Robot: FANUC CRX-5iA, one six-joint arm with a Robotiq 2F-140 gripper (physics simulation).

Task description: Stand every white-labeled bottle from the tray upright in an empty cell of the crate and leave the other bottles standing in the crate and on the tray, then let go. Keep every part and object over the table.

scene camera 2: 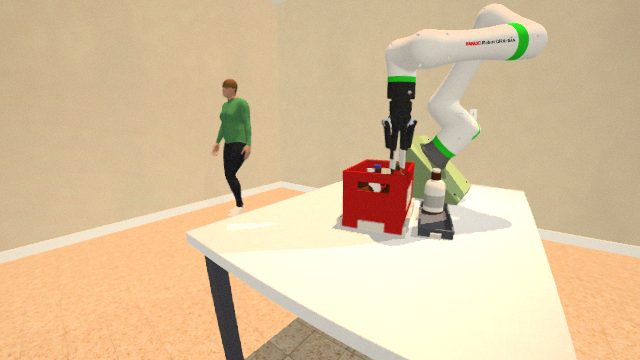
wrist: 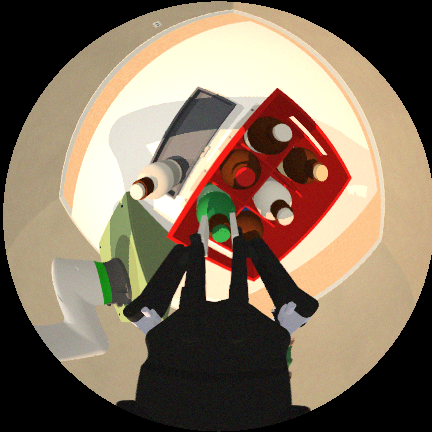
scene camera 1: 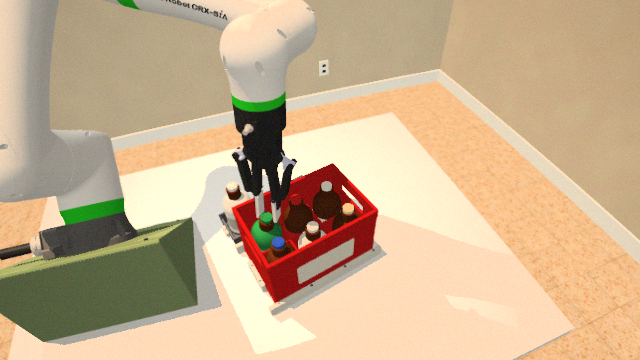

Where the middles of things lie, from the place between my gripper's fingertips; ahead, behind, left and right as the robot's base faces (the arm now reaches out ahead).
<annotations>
My hand is 60 mm above the green bottle (wrist: 212, 201) and 20 mm past it. The rest, counted from my hand: red-capped brown bottle (scene camera 1: 297, 214) (80 mm ahead, 70 mm below, 20 mm to the left); cream-capped brown bottle (wrist: 300, 164) (170 mm ahead, 70 mm below, 60 mm to the right); white-capped brown bottle (scene camera 1: 326, 203) (160 mm ahead, 70 mm below, 30 mm to the left).
</annotations>
